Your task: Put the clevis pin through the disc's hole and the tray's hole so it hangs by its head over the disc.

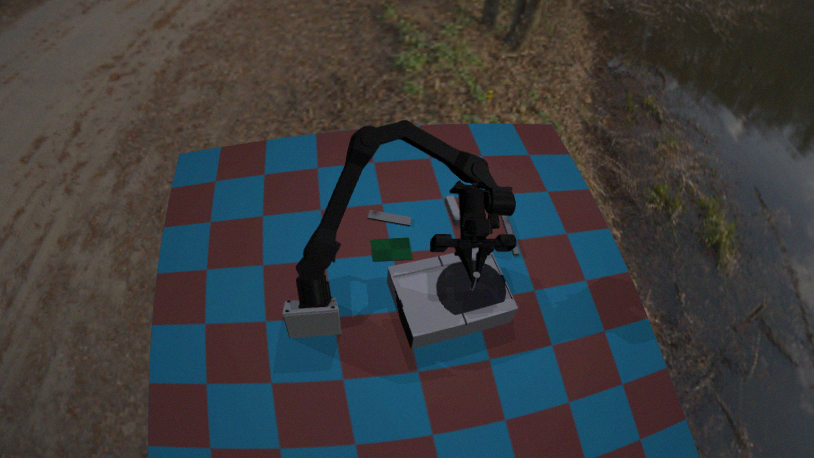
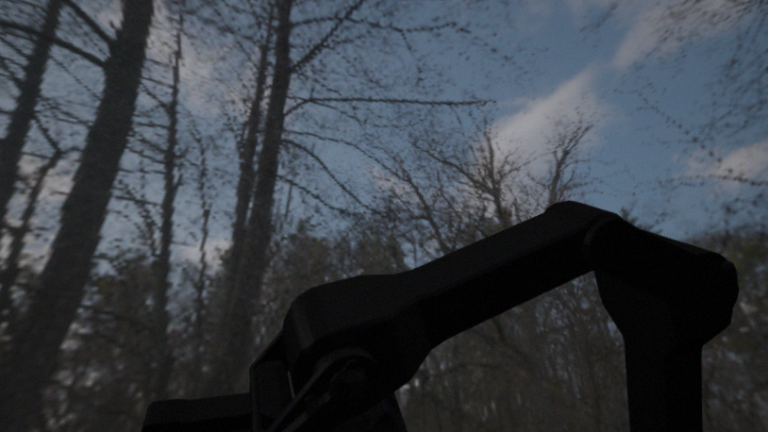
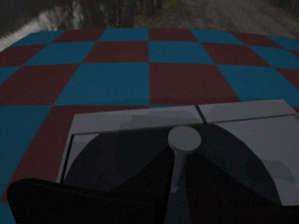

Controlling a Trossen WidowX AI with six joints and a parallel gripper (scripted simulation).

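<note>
The steel clevis pin lies 10 mm below my gripper tip. The rest, counted from my gripper tip: steel tray: 40 mm behind, 10 mm to the left, 50 mm below; then flat green piece: 160 mm behind, 170 mm to the left, 90 mm below; then dark round disc: 30 mm below.
</note>
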